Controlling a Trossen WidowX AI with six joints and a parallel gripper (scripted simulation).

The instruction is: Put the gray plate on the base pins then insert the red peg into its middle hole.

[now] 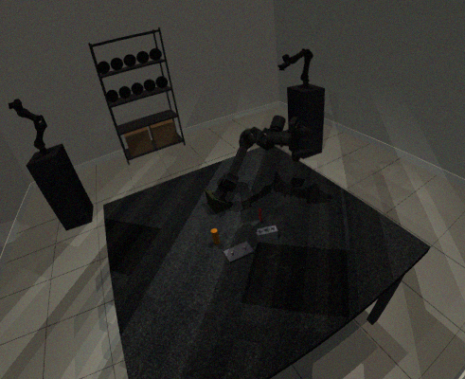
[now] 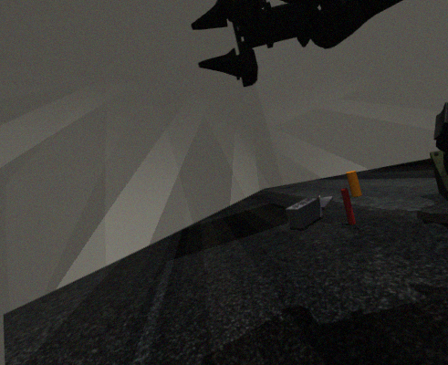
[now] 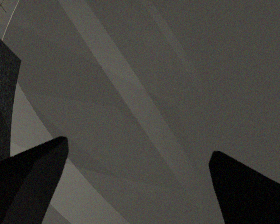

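My gripper tip is now 390 mm above the gray plate, 240 mm to the left of it and 20 mm past it. The rest, counted from my gripper tip: orange cylinder (460 mm to the right, 390 mm below, 110 mm behind); red peg (390 mm below, 210 mm to the right, 130 mm behind); base (420 mm below, 390 mm to the right).
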